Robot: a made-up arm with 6 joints.
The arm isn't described. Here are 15 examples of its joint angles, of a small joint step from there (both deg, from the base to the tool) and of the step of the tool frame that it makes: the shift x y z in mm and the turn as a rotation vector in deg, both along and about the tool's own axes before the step.
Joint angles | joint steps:
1: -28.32 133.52 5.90 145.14 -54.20 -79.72 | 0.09 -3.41 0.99 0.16 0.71 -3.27
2: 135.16 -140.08 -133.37 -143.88 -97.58 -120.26 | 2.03 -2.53 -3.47 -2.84 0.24 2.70
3: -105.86 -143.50 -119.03 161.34 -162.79 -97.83 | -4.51 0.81 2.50 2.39 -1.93 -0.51
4: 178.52 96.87 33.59 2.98 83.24 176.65 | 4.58 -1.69 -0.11 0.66 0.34 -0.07
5: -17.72 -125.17 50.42 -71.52 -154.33 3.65 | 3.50 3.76 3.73 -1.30 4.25 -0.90
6: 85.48 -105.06 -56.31 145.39 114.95 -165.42 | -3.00 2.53 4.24 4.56 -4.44 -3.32
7: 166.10 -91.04 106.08 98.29 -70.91 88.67 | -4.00 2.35 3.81 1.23 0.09 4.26
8: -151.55 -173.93 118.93 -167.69 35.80 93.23 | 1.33 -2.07 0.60 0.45 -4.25 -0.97
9: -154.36 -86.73 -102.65 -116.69 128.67 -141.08 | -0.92 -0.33 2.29 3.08 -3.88 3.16
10: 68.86 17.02 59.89 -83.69 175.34 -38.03 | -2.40 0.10 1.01 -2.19 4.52 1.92
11: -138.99 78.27 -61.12 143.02 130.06 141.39 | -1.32 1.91 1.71 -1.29 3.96 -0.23
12: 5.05 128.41 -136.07 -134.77 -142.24 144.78 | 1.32 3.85 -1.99 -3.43 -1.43 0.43
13: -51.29 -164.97 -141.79 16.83 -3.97 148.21 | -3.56 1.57 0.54 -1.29 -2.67 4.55
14: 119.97 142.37 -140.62 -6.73 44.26 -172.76 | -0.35 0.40 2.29 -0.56 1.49 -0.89
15: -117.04 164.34 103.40 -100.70 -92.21 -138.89 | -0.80 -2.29 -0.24 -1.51 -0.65 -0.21
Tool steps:
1: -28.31 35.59 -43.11 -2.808 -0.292 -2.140
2: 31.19 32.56 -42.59 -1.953 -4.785 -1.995
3: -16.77 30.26 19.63 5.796 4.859 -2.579
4: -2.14 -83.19 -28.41 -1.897 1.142 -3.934
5: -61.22 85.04 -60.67 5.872 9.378 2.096
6: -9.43 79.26 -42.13 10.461 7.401 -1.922
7: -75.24 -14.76 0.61 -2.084 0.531 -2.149
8: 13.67 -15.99 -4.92 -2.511 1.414 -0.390
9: -15.63 -17.42 -15.11 4.579 2.124 -0.697
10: -25.86 -8.60 1.54 -3.390 6.155 4.590
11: -49.79 -14.37 -30.73 0.026 -1.043 2.858
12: 9.23 13.24 19.85 -1.398 2.283 2.960
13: -23.24 29.27 -8.93 -3.358 -0.237 0.885
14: -31.57 3.19 19.77 -0.914 -4.083 -1.752
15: 32.98 5.25 3.55 1.799 -0.332 -2.781
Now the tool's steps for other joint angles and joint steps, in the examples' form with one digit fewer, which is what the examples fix.
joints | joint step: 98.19 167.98 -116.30 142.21 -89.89 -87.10 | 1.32 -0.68 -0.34 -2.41 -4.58 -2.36
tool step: 2.9 -0.8 -18.2 3.09 -1.68 -2.46
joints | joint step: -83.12 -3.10 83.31 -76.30 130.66 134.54 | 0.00 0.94 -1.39 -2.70 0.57 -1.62
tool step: -2.2 8.4 -6.1 -0.87 -1.59 0.48
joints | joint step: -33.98 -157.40 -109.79 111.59 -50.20 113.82 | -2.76 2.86 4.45 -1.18 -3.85 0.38
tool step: -38.2 94.7 21.8 -9.43 1.02 -4.77
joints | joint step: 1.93 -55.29 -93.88 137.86 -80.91 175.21 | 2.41 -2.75 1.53 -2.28 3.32 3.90
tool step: -23.4 -43.6 14.4 4.77 -3.14 4.77
